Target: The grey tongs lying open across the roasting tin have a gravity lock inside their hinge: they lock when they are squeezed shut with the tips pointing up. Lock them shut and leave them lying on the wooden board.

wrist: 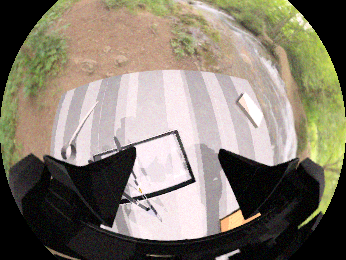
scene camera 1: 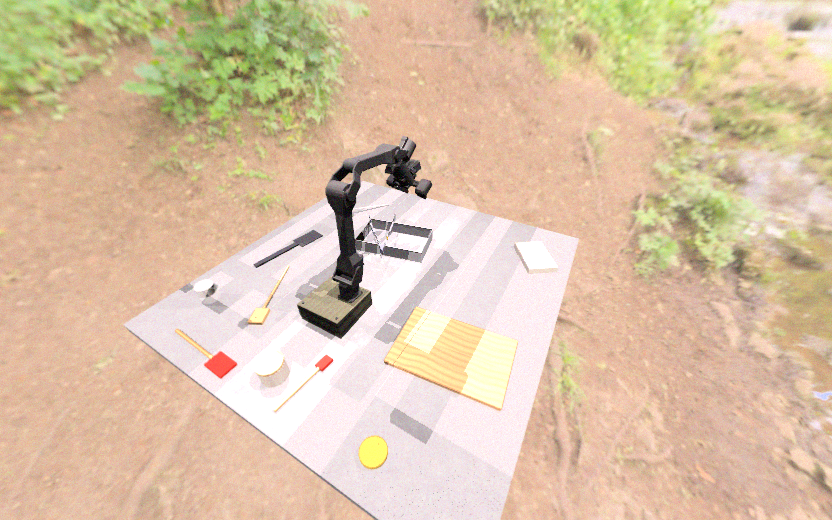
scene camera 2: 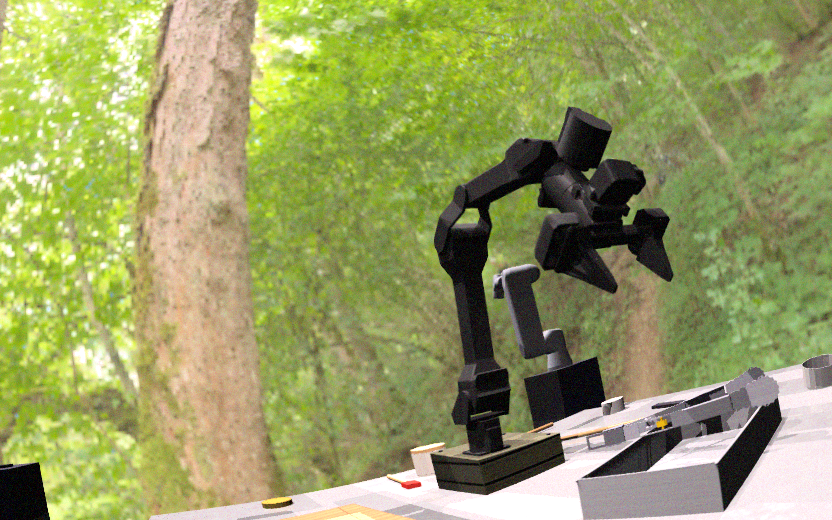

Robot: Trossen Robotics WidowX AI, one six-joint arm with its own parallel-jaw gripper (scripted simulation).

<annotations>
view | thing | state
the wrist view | my gripper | -
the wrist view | roasting tin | -
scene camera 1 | my gripper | -
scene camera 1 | cream cylinder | -
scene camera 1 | yellow disc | -
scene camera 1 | roasting tin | -
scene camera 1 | wooden board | -
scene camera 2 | my gripper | -
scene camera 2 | roasting tin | -
</annotations>
